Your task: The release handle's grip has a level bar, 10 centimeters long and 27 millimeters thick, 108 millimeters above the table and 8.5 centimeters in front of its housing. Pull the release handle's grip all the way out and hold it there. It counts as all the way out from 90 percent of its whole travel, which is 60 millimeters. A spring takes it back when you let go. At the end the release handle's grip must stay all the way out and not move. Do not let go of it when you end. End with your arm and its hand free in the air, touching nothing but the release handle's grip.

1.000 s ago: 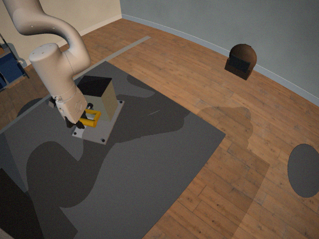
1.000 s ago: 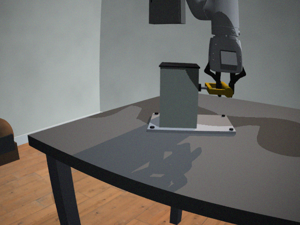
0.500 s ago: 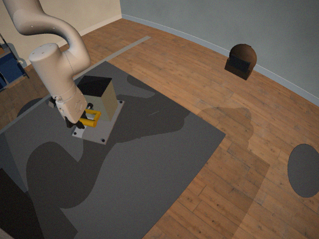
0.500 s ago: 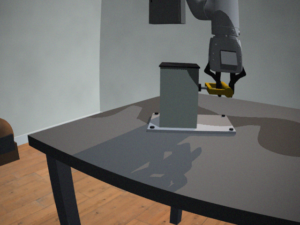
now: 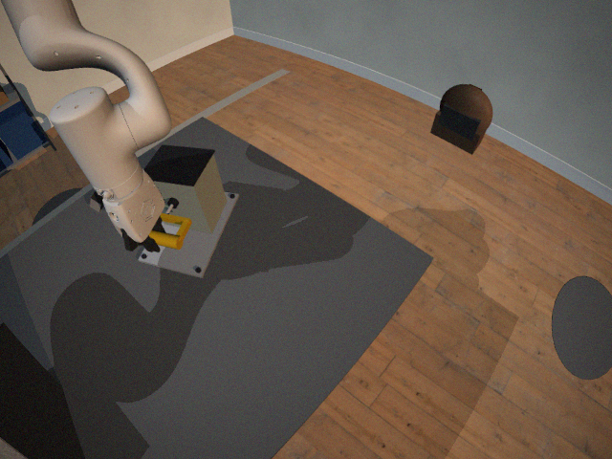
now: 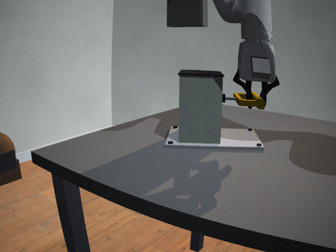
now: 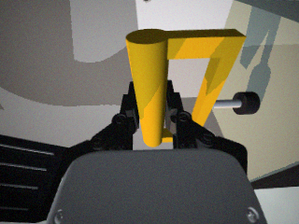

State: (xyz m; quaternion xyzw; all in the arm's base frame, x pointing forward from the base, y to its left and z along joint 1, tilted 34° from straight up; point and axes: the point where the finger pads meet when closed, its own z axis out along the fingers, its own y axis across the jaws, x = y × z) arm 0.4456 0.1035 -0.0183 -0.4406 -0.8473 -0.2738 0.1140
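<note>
The grey base plate lies 100 mm below my hand, 90 mm ahead of it and 60 mm to the left of it.
</note>
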